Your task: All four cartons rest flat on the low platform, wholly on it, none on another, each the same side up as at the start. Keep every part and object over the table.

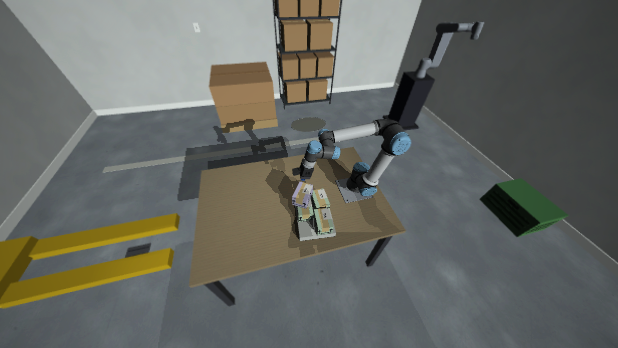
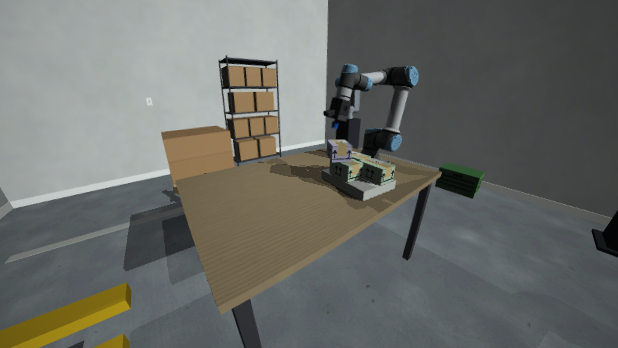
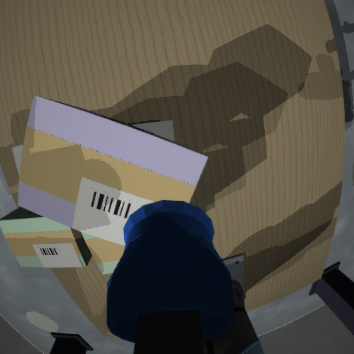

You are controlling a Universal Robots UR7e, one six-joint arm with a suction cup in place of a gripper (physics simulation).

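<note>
The low grey platform (image 1: 307, 231) (image 2: 372, 191) stands on the table. Three green-and-tan cartons sit on it: one at the left (image 1: 305, 213) (image 2: 346, 170), one at the front right (image 1: 324, 220) (image 2: 379, 171) and one at the back right (image 1: 321, 198) (image 2: 361, 156). A purple-and-tan carton (image 1: 302, 194) (image 2: 341, 150) (image 3: 112, 157) is at the back left, higher than the green ones. It appears to rest partly on the left green carton and looks askew; its underside is hidden. My suction cup (image 1: 303, 179) (image 2: 335, 125) (image 3: 169, 215) is off, apart from and above the purple carton.
The wooden table (image 1: 240, 215) (image 2: 250, 215) (image 3: 290, 200) carries the arm's base (image 1: 362, 182) to the right of the platform. A shelf rack, large brown boxes (image 1: 243, 95) (image 2: 197, 150), a green crate (image 1: 527, 205) (image 2: 460, 180) and yellow forks (image 1: 105, 235) stand off the table.
</note>
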